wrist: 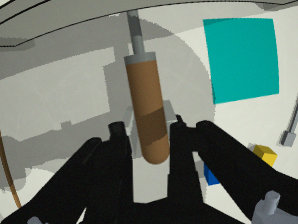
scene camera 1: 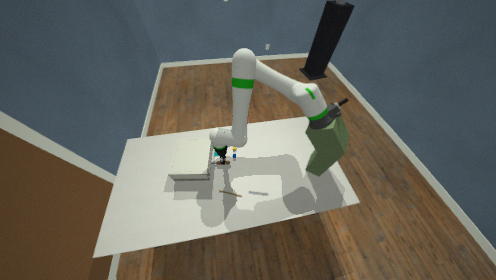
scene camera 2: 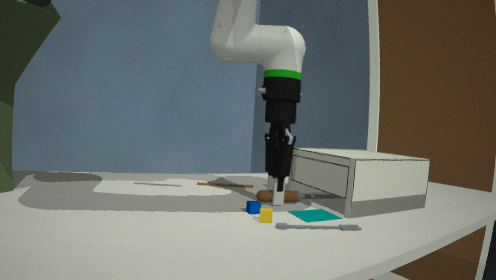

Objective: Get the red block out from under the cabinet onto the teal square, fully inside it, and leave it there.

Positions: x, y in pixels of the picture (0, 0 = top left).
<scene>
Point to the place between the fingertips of the gripper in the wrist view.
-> At 150, 114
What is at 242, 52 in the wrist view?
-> A teal square.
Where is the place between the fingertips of the gripper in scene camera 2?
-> At 274, 202
</scene>
